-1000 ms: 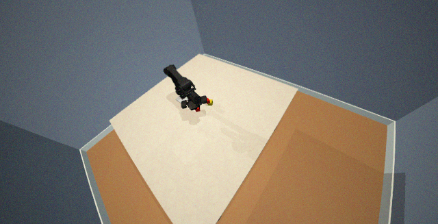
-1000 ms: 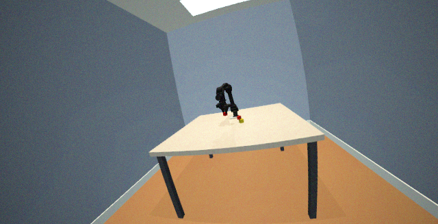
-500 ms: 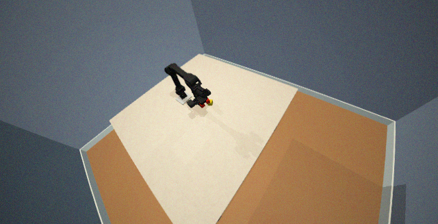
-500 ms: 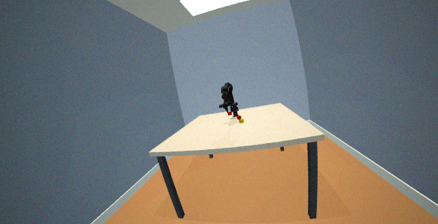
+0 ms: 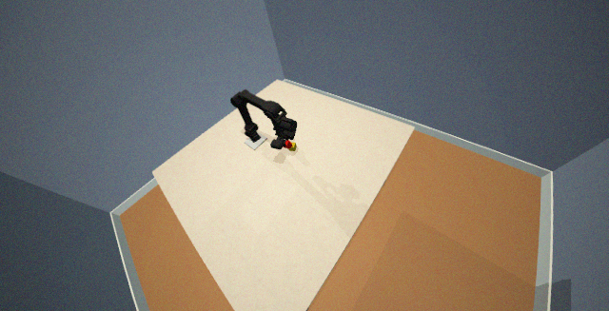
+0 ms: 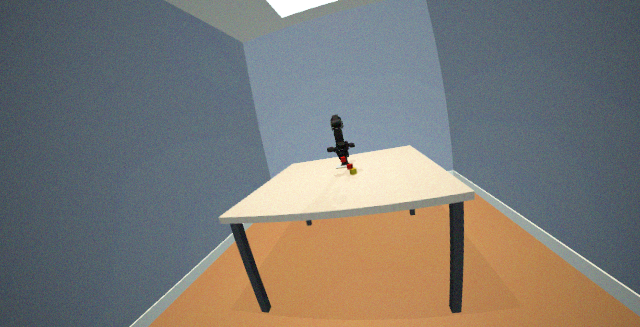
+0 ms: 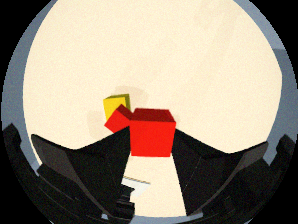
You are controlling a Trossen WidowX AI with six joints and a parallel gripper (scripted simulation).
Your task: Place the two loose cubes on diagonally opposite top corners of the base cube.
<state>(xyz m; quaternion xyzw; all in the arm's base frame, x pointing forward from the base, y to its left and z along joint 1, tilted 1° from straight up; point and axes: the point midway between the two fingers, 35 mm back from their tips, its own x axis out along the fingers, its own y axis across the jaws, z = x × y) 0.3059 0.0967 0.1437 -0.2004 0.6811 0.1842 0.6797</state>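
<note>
Right now my gripper tip is 10 cm above the yellow cube, 5 cm to the right of it and 4 cm past it.
</note>
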